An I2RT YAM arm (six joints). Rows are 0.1 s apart.
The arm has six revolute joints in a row. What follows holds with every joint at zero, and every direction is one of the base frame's.
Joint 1 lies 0.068 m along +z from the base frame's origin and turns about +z.
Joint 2 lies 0.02 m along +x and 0.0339 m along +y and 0.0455 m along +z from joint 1 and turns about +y.
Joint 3 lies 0.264 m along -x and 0.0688 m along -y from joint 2 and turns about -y.
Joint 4 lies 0.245 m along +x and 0.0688 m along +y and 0.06 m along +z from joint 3 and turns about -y.
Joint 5 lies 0.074 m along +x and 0.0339 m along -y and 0.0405 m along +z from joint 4 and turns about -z.
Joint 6 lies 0.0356 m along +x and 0.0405 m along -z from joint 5 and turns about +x.
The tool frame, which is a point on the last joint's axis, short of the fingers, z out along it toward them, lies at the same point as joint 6; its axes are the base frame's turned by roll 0, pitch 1.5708 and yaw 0 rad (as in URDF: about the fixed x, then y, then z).
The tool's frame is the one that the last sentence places.
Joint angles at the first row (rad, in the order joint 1, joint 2, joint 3, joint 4, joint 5, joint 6):
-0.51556, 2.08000, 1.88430, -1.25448, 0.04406, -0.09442
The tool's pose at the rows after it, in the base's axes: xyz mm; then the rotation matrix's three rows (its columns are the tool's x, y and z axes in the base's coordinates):
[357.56 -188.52 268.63], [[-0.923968 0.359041 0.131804], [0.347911 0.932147 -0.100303], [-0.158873 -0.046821 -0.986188]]
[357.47 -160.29 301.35], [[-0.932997 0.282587 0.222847], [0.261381 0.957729 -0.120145], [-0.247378 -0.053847 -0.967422]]
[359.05 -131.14 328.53], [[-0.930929 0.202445 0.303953], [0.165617 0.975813 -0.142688], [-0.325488 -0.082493 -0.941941]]
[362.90 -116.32 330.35], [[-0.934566 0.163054 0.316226], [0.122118 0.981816 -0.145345], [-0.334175 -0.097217 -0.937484]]
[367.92 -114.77 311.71], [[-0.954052 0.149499 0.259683], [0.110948 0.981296 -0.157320], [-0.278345 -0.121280 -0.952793]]
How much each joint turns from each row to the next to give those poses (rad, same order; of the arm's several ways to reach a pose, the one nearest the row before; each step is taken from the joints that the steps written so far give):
0.03279, -0.05684, 0.00114, -0.01449, -0.01640, -0.02671
0.06296, -0.07821, 0.01143, 0.00153, -0.00878, -0.02096
0.07248, -0.05609, 0.02289, 0.00685, 0.01183, -0.01984
0.04119, -0.00875, -0.00607, 0.00915, 0.01259, -0.00421
0.01068, 0.02478, -0.03552, 0.00690, 0.03166, -0.00687

